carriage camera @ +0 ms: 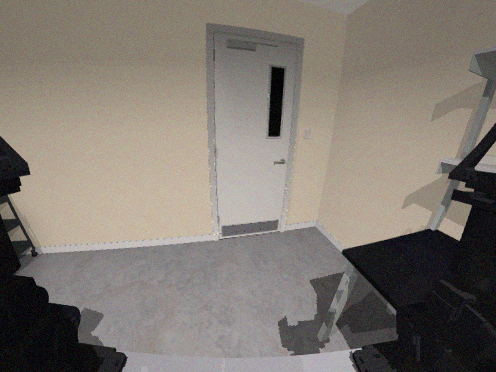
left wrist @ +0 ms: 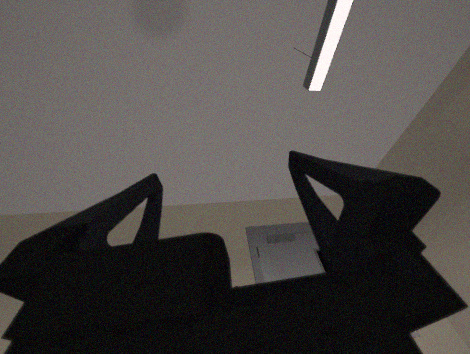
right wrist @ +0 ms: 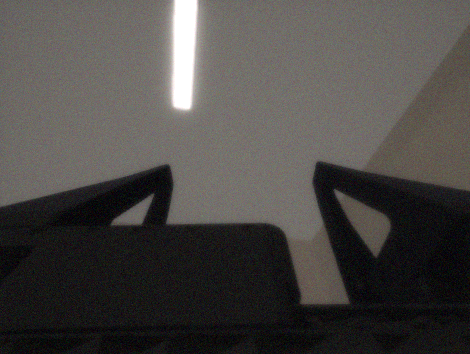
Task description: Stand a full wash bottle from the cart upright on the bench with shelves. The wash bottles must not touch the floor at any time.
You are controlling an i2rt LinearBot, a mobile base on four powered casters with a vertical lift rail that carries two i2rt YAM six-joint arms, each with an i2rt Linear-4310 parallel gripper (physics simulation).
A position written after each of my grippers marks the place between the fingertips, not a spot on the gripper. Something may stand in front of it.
Note:
I see my left gripper (left wrist: 223, 169), my right gripper (right wrist: 242, 173) and a door (carriage camera: 250, 175).
The door also shows in the left wrist view (left wrist: 277, 261).

